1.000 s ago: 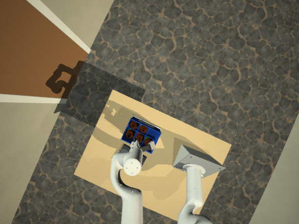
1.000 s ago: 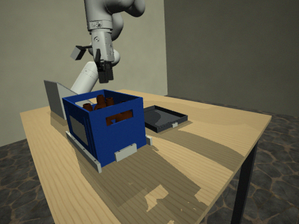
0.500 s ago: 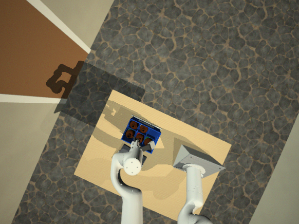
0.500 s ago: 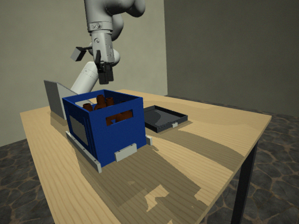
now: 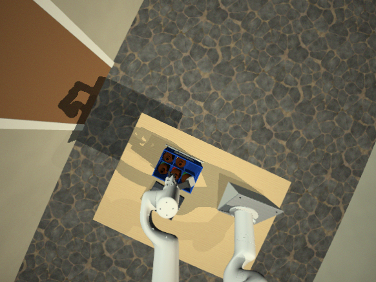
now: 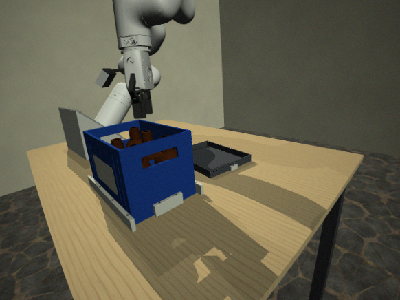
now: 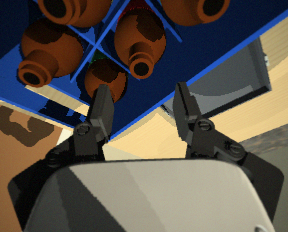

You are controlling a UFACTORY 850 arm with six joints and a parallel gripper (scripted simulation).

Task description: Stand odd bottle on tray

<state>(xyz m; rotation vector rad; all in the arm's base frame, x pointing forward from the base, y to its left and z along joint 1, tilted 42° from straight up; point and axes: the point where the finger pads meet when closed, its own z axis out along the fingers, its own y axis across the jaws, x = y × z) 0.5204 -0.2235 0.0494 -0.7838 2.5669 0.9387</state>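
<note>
The blue crate lies 140 mm below my hand and 40 mm to the right of it. Also, from my hand: brown bottle 140 mm below, 80 mm behind, 20 mm to the left; then dark tray 240 mm to the left, 210 mm below, 30 mm ahead.
</note>
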